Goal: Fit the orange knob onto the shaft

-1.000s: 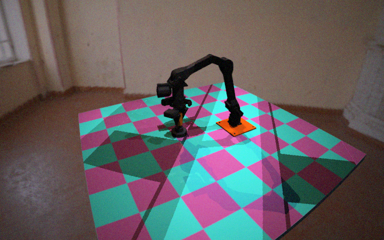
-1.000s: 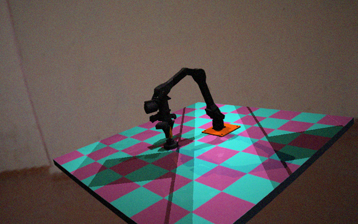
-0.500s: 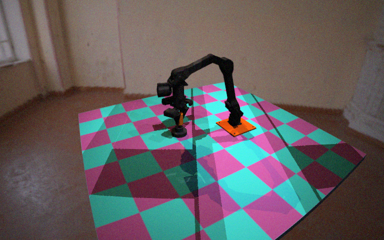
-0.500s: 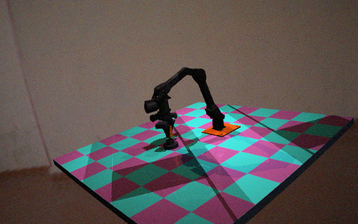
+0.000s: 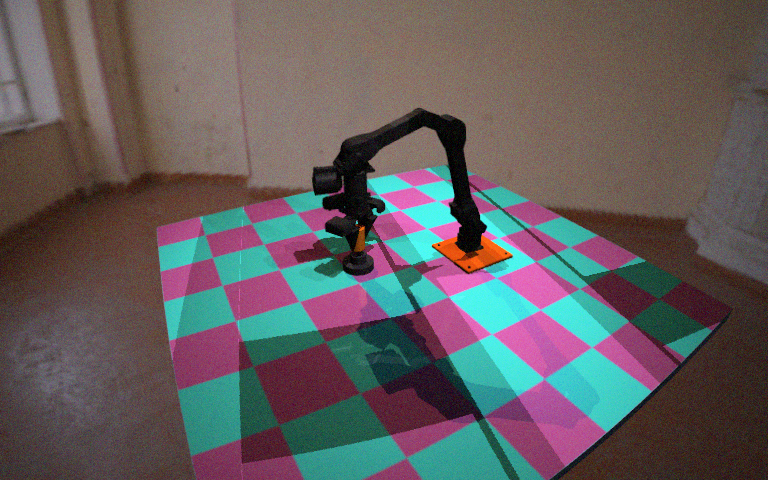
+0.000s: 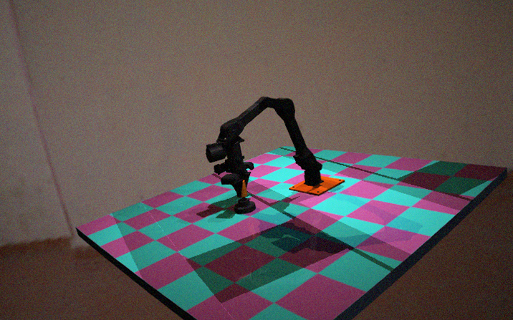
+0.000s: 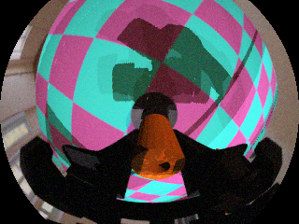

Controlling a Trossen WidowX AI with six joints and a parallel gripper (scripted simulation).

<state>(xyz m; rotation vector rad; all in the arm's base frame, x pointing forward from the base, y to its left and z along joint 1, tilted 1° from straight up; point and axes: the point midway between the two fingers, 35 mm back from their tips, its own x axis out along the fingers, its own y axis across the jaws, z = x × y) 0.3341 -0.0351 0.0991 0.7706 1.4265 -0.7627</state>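
The round pedestal lies 4 cm below my gripper tip. Also, from my gripper tip: orange knob 2 cm above.
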